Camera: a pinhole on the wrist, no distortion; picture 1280 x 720 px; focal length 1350.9 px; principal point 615.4 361.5 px. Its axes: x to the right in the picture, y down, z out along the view. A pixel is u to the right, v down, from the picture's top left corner.
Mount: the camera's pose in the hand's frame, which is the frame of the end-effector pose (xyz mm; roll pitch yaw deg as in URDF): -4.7 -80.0 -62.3 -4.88 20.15 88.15
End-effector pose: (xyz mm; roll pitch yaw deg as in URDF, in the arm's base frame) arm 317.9 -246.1 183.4 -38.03 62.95 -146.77
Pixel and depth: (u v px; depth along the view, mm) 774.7 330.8 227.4
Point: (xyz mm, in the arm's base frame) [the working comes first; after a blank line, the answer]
In the camera's frame: 26.8 -5.2 227.4

309.7 -378.1 241.3
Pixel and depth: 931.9 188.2 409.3
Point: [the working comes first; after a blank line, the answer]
In the camera's frame: 95.9 -52.5 409.3

372.3 -567.8 227.4
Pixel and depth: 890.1 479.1 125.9
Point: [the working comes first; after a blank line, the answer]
In the camera's frame: 25.6 11.0 125.9

304.6 -276.8 224.8
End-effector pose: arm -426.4 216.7 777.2 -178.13 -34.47 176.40
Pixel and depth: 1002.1 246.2 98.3
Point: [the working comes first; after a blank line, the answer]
In the camera's frame: 28.1 -8.4 98.3

-436.7 197.0 759.2
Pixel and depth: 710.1 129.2 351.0
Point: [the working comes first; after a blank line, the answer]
In the camera's frame: 24.6 -60.4 351.0

-597.1 283.2 576.4
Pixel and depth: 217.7 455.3 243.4
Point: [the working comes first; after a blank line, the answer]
In the camera's frame: -71.7 16.9 243.4

-501.8 152.2 599.8
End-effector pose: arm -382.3 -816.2 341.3 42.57 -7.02 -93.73
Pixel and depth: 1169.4 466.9 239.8
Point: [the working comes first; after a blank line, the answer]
In the camera's frame: 98.3 18.7 239.8

-394.1 -758.2 493.2
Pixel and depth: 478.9 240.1 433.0
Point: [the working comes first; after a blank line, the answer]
In the camera's frame: -43.8 -38.9 433.0

-602.7 -767.7 624.4
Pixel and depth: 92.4 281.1 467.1
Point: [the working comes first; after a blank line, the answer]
In the camera's frame: -180.8 -27.8 467.1

-740.4 -743.6 601.0
